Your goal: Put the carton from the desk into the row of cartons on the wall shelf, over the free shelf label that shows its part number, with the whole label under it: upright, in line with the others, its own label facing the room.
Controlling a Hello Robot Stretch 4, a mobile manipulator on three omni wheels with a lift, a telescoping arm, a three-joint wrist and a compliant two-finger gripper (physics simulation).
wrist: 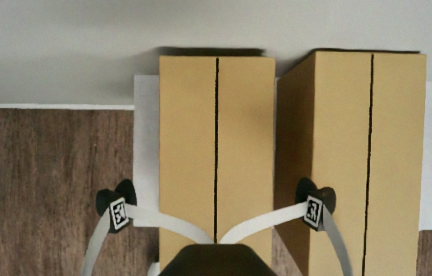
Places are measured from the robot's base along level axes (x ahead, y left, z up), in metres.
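Pixels of known places: end effector, tool point: (216, 199).
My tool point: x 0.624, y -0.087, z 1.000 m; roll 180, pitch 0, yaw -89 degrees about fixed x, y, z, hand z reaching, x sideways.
Behind a point stands the place of what it marks.
A tan carton (187, 125) {x 0.686, y -0.058, z 0.943 m} with a dark seam along its top stands upright at the left end of the white wall shelf (145, 150) {x 0.644, y 0.032, z 0.763 m}, seen from above. Its front face, its label and the shelf labels do not show. My gripper (216, 195) {x 0.624, y -0.087, z 1.000 m} is open above this carton, with one fingertip out past each side and a gap on both sides. The right fingertip overlaps the side of the neighbouring carton in the picture. The gripper body hides the near part of the carton's top.
A second tan carton (395, 125) {x 0.686, y -0.276, z 0.943 m} stands to the right, with a narrow gap between the two tops. The grey wall (75, 50) {x 0.772, y 0.074, z 0.912 m} is behind the shelf. Brown wooden floor (60, 170) {x 0.482, y 0.637, z -0.027 m} shows far below on the left. A bit of shelf shows at the right edge.
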